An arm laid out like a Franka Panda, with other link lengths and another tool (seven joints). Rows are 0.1 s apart.
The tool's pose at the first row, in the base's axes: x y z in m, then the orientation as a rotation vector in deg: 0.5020 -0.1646 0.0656 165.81 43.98 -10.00
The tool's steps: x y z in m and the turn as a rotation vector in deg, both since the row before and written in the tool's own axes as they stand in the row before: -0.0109 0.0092 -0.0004 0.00 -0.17 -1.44; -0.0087 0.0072 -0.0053 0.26 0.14 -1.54; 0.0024 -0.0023 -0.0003 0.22 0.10 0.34; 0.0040 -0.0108 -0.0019 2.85 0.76 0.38; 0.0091 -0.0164 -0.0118 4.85 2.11 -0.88; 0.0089 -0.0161 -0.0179 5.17 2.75 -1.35; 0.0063 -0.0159 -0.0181 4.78 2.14 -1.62; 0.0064 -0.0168 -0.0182 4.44 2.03 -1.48; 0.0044 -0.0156 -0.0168 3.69 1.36 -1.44; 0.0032 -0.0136 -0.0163 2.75 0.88 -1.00
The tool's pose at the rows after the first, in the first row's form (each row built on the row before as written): 0.4972 -0.1777 0.0686 165.26 46.05 -10.40; 0.4940 -0.1873 0.0759 164.99 48.35 -10.49; 0.4948 -0.1841 0.0756 165.35 47.90 -10.42; 0.4925 -0.1727 0.0759 168.38 47.89 -10.64; 0.4926 -0.1528 0.0856 -171.98 -49.87 9.82; 0.4934 -0.1341 0.1032 -166.07 -49.78 7.67; 0.4921 -0.1189 0.1229 -160.50 -50.19 6.32; 0.4904 -0.1049 0.1442 -155.33 -50.43 5.07; 0.4876 -0.0945 0.1649 -151.00 -50.93 4.46; 0.4850 -0.0877 0.1851 -147.83 -51.20 4.21
